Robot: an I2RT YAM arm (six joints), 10 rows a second.
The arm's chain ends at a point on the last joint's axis. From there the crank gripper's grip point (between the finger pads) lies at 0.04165 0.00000 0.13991 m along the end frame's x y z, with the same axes.
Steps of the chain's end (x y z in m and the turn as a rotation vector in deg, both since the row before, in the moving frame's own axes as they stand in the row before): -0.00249, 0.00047, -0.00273, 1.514, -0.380, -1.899; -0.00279, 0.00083, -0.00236, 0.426, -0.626, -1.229; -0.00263, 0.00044, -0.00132, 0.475, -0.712, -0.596; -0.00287, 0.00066, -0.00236, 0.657, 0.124, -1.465; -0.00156, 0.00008, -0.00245, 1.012, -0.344, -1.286; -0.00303, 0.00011, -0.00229, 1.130, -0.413, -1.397
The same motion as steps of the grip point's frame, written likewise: -0.00350, -0.00459, -0.00252, 1.514, -0.380, -1.899; -0.00434, -0.00109, -0.00192, 0.426, -0.626, -1.229; -0.00438, -0.00115, -0.00082, 0.475, -0.712, -0.596; -0.00260, -0.00201, -0.00247, 0.657, 0.124, -1.465; -0.00244, -0.00332, -0.00223, 1.012, -0.344, -1.286; -0.00409, -0.00365, -0.00203, 1.130, -0.413, -1.397
